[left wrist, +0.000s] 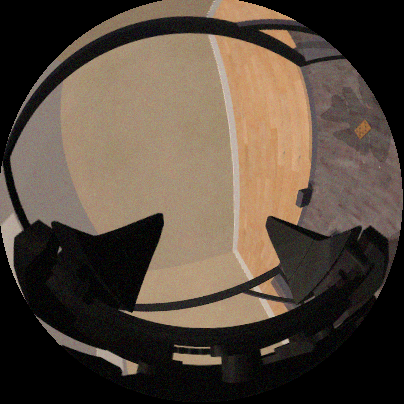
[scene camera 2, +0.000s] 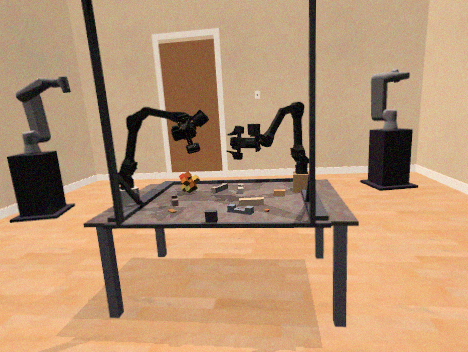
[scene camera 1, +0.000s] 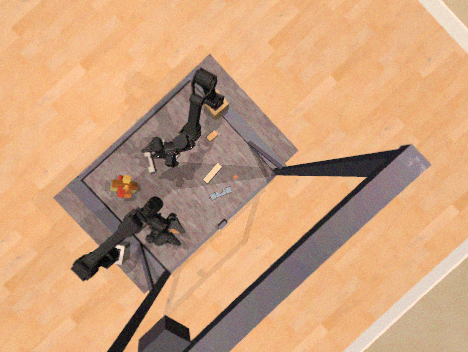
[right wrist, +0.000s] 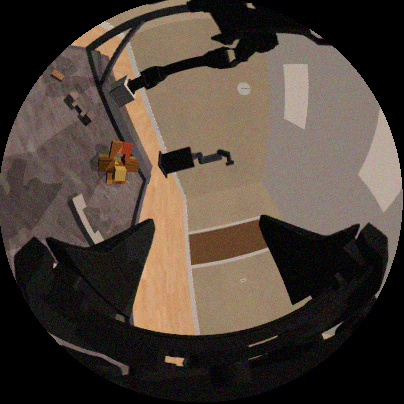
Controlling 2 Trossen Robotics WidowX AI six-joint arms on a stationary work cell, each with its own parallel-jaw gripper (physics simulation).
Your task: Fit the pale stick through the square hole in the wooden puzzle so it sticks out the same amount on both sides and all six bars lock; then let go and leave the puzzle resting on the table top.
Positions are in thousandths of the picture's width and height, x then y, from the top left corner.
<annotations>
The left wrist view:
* left gripper: 538, 546
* dark frame post: 432, 61
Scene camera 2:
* dark frame post: 193, 72
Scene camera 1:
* left gripper: 390, 680
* dark frame post: 777, 470
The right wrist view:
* right gripper: 516, 551
</annotations>
